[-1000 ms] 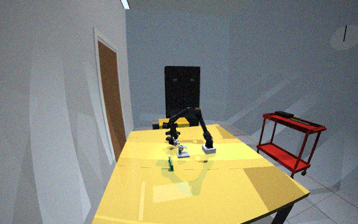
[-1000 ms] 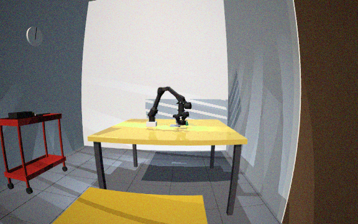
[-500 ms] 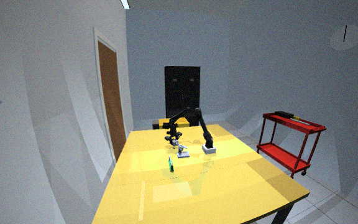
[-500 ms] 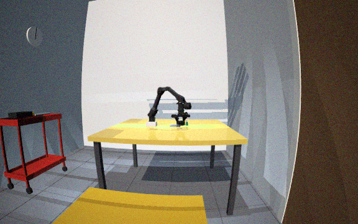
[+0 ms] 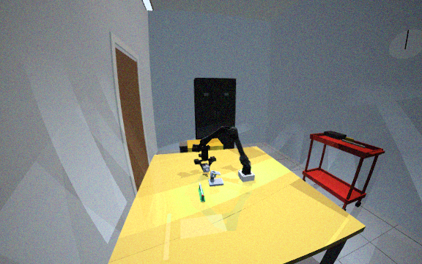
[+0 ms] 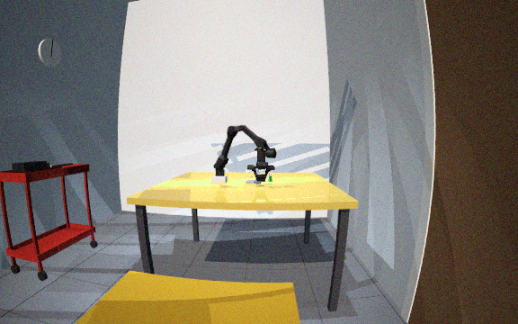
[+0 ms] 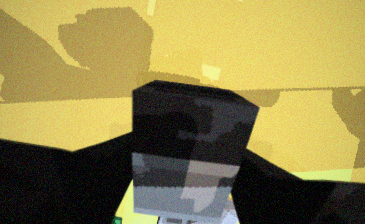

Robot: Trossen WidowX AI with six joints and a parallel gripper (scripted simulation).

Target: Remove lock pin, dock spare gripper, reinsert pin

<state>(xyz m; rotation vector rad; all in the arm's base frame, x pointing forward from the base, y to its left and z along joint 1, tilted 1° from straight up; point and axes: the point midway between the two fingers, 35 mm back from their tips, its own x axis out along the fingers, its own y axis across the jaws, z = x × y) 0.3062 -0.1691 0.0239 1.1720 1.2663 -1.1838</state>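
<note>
The spare gripper is 2 cm above my gripper tip and 1 cm to the left of it. From my gripper tip the other things lie so: green bracket (27 cm to the left, 9 cm ahead, 2 cm below); then mount (16 cm to the left, 4 cm behind, 1 cm above).
</note>
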